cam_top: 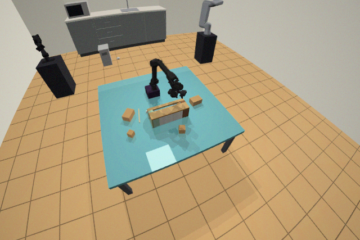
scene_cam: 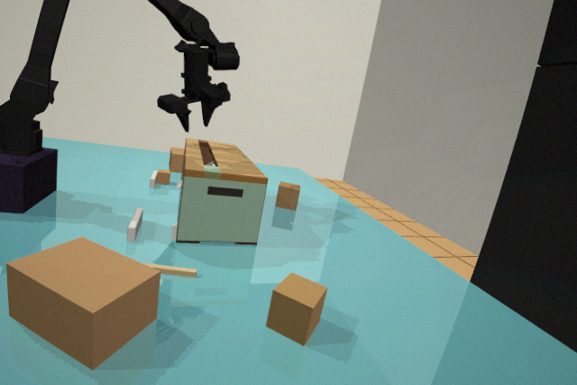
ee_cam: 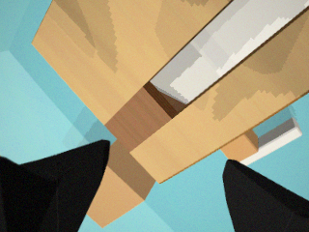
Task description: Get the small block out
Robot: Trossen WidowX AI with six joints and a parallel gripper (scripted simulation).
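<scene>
The tan block is 150 mm below my gripper tip, 70 mm behind it and 20 mm to the left of it. Round my gripper tip: clear-fronted box 140 mm to the right, 100 mm below, 20 mm ahead; then thin stick 420 mm to the right, 160 mm below, 70 mm behind.
</scene>
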